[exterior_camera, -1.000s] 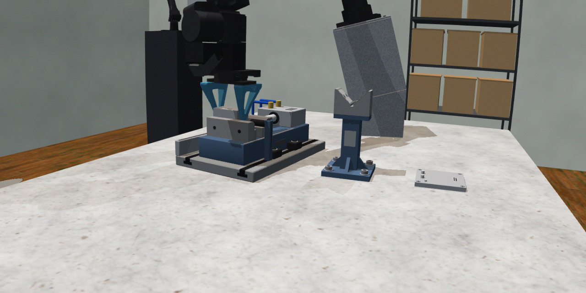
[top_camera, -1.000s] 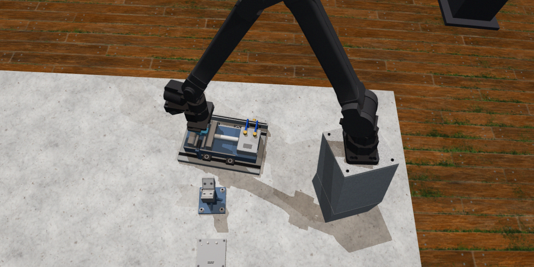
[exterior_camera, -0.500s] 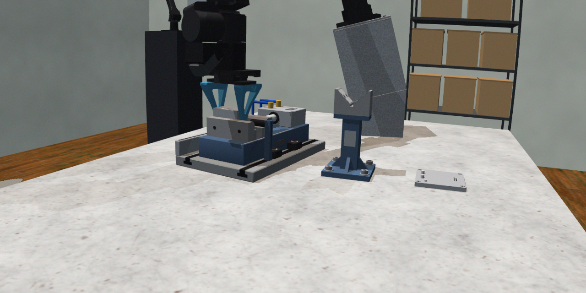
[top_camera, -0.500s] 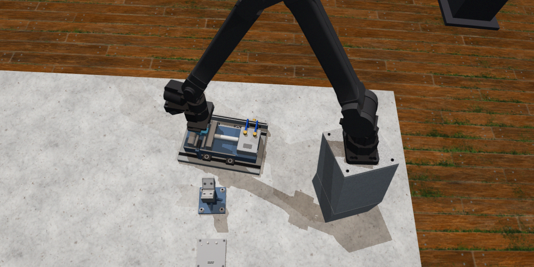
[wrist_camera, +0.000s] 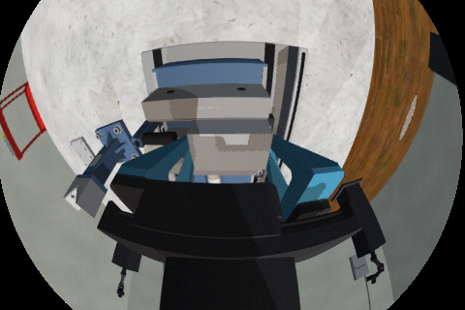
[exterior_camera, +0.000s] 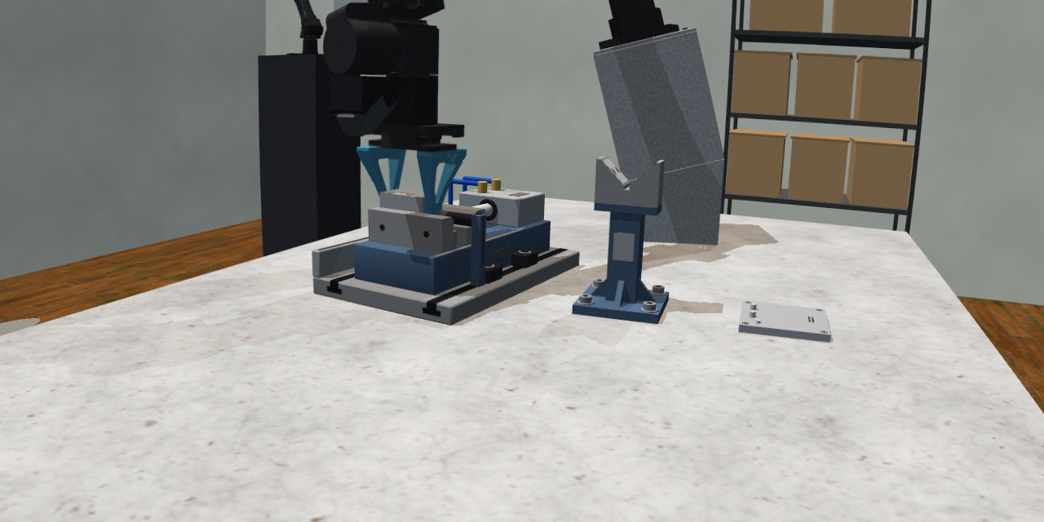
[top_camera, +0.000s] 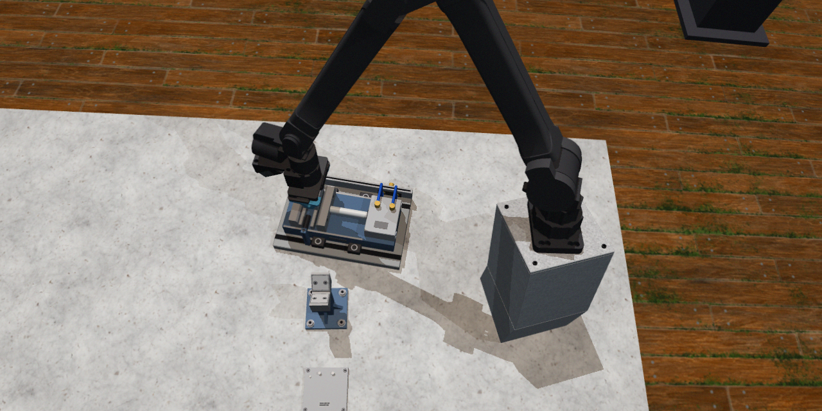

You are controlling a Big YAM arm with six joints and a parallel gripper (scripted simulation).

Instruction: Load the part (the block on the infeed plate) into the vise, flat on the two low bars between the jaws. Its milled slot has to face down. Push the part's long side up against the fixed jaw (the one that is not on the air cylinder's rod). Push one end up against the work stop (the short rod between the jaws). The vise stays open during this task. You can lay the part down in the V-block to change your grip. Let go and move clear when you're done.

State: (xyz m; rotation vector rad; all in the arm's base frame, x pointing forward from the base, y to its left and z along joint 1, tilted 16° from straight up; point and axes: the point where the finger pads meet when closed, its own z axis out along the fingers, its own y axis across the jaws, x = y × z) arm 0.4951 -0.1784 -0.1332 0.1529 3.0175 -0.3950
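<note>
My gripper is now 10 mm above the grey part. Round my hand: work stop (70 mm to the left, 10 mm below, 10 mm ahead); then moving jaw (30 mm behind, 20 mm to the left, 20 mm below); then fixed jaw (30 mm ahead, 20 mm to the left, 20 mm below).
</note>
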